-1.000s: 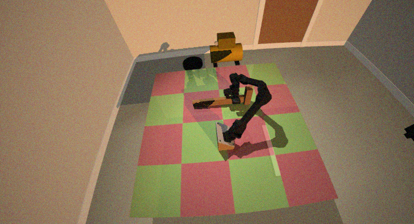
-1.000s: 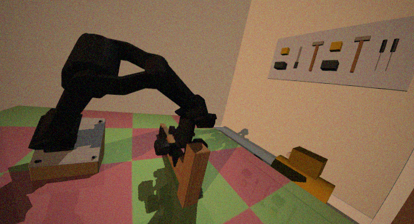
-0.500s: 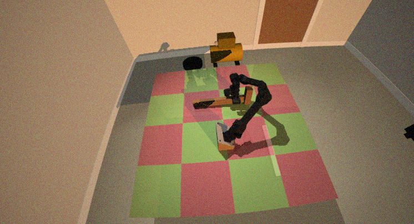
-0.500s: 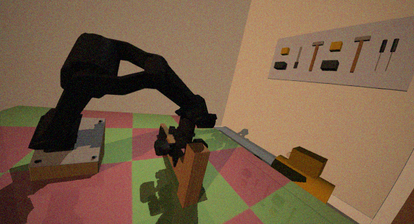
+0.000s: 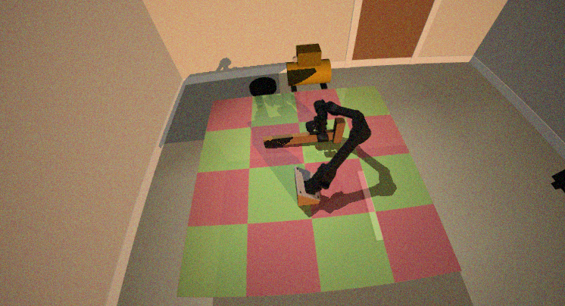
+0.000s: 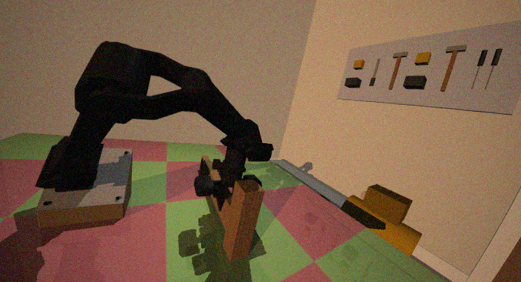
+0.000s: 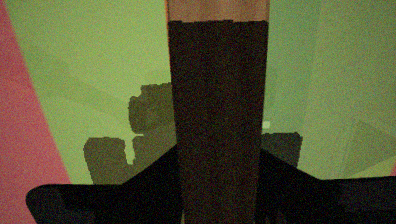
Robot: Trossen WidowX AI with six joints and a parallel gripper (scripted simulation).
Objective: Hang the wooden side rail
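Right now my gripper tip is 10 mm past the headboard post, 100 mm to the left of it and 40 mm below it.
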